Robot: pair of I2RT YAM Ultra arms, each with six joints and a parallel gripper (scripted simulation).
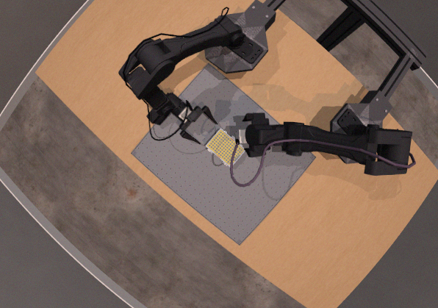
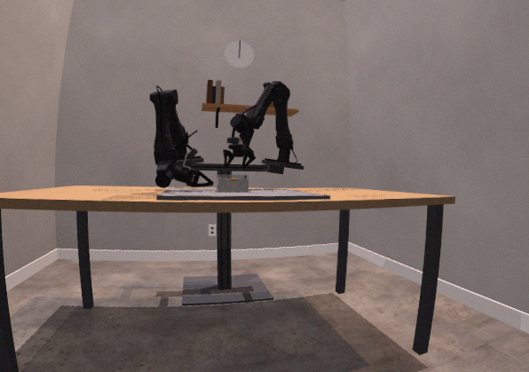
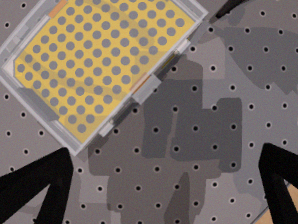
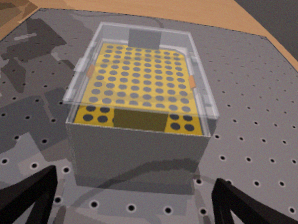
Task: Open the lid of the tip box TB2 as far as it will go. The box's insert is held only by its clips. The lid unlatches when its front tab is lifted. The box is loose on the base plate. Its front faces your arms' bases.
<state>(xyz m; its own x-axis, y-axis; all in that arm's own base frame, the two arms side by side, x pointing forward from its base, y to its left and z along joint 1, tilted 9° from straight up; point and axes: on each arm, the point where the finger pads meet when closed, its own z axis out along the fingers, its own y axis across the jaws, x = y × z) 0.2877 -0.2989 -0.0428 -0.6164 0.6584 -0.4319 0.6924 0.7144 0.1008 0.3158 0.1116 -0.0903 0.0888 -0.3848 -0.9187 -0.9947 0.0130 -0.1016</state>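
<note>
Right now the tip box is 9 cm to the left of my right hand, 1 cm ahead of it and 1 cm above it. Round my right hand: holed insert (9 cm to the left, 2 cm above, 1 cm ahead).
Now: the holed insert 8 cm ahead of my left hand, 5 cm below it and 3 cm to the right of it. The rest, counted from my left hand: tip box (8 cm ahead, 6 cm below, 3 cm to the right).
</note>
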